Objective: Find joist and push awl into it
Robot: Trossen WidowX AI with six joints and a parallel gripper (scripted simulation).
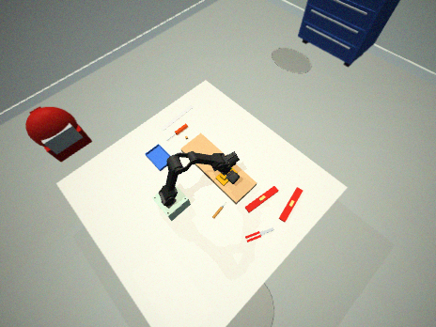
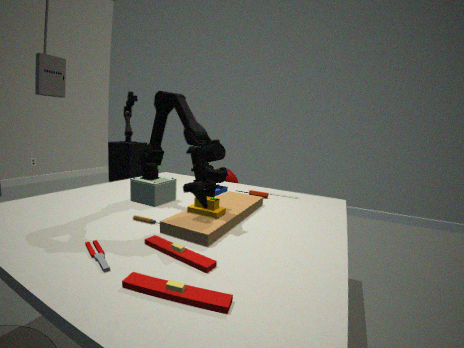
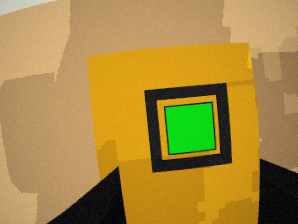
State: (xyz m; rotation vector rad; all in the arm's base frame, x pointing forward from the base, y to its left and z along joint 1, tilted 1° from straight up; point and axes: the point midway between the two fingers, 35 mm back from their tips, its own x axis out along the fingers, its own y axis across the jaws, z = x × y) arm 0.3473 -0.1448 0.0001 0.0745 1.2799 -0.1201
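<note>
Right now the blue tray is 170 mm behind my gripper tip, 450 mm to the left of it and 50 mm below it. From my gripper tip the other things lie so: awl 180 mm behind, 90 mm to the right, 60 mm below; yellow stud finder 20 mm above; square indicator 20 mm ahead, 30 mm above.
</note>
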